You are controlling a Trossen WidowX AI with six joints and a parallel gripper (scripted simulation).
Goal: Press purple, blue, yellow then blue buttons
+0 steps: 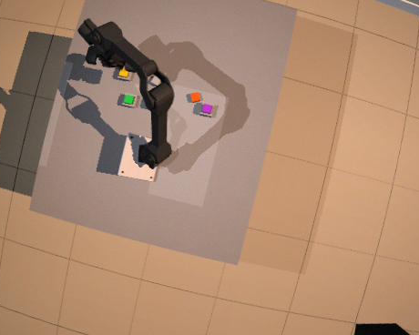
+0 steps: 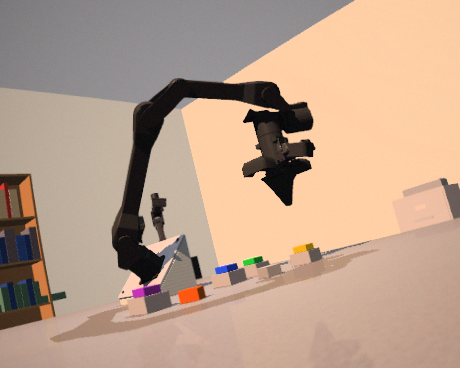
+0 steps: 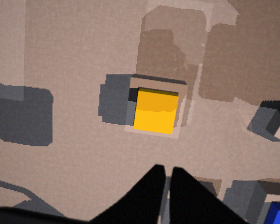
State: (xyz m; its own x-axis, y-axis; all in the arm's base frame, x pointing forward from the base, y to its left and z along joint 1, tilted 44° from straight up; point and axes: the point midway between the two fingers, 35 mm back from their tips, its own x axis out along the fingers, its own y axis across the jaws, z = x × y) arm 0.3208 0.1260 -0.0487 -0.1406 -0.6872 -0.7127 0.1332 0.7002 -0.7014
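The yellow button is 90 mm below my gripper tip and 10 mm to the left of it. Also, from my gripper tip: small grey block (120 mm to the right, 120 mm below, 20 mm behind); then blue button (120 mm to the right, 110 mm behind, 90 mm below); then green button (100 mm behind, 90 mm below, 30 mm to the right).
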